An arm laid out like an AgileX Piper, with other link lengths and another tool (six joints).
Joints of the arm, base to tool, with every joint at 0 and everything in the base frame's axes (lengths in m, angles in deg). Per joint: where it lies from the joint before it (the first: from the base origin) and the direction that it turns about. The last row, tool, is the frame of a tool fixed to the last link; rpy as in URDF.
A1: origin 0 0 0.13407 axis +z
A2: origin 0 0 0 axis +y
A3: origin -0.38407 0 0.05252 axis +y
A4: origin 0.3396 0 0.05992 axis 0.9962 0 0.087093
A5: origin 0 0 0 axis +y
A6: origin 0.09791 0 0.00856 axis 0.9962 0 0.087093
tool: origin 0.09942 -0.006 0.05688 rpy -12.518 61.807 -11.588
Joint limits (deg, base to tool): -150..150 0..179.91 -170..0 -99.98..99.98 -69.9..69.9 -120..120
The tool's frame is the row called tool.
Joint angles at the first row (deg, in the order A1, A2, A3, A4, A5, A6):
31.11, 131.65, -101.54, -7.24, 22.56, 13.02
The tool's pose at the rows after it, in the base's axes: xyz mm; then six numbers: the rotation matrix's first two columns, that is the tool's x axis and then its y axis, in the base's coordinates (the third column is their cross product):
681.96 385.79 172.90 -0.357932 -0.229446 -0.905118 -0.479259 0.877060 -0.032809
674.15 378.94 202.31 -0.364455 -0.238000 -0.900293 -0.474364 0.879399 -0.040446
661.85 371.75 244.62 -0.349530 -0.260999 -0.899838 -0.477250 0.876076 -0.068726
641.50 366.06 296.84 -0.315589 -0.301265 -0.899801 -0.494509 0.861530 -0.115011
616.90 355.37 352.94 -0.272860 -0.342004 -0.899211 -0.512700 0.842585 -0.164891
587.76 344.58 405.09 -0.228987 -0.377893 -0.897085 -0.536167 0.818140 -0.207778
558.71 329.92 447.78 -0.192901 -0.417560 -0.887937 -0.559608 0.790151 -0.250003
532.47 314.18 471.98 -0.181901 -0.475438 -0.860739 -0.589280 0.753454 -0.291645
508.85 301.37 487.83 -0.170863 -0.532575 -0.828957 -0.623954 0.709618 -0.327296
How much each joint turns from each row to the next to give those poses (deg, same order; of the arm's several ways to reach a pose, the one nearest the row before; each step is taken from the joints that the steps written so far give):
0.00, -2.11, -0.01, 0.00, 2.37, 0.00
0.00, -2.93, 0.01, -0.26, 3.59, 0.01
0.28, -3.98, 0.00, -1.48, 3.96, -0.07
0.74, -4.91, 0.00, -1.72, 4.47, -1.24
0.54, -5.42, 0.00, -1.19, 4.49, -2.39
0.59, -5.31, 0.00, -0.21, 4.21, -3.27
0.25, -4.81, 0.00, 0.17, 4.28, -3.86
0.00, -3.64, 0.00, 0.30, 5.18, -4.38
0.00, -2.89, 0.00, 0.42, 4.67, -4.49

